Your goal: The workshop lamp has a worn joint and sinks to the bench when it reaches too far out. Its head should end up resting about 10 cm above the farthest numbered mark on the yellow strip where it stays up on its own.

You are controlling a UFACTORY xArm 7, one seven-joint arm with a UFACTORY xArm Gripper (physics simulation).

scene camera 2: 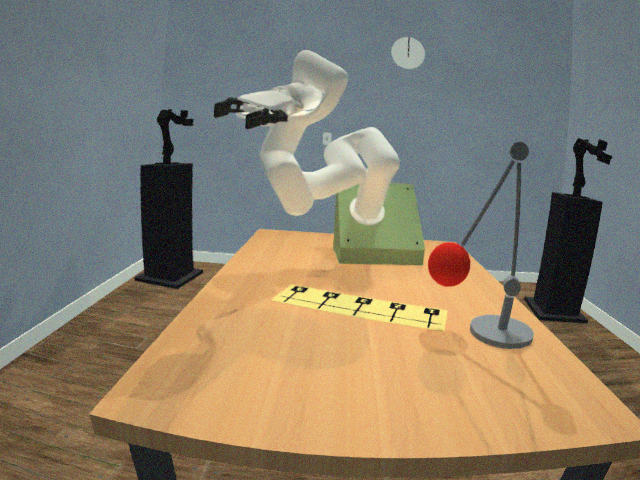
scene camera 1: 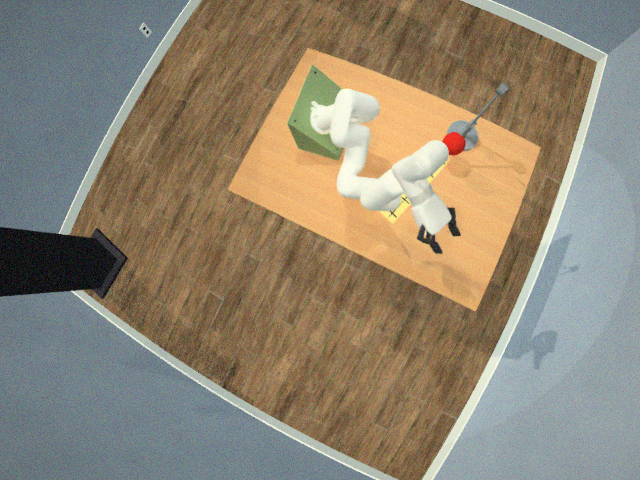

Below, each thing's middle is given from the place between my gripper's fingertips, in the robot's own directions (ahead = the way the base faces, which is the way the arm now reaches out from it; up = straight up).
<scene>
The yellow strip (scene camera 2: 385, 311) lies 190 mm behind my hand, 270 mm to the left of it and 440 mm below it. Also, from my hand: round grey lamp base (scene camera 2: 502, 331): 110 mm behind, 620 mm to the left, 390 mm below.
</scene>
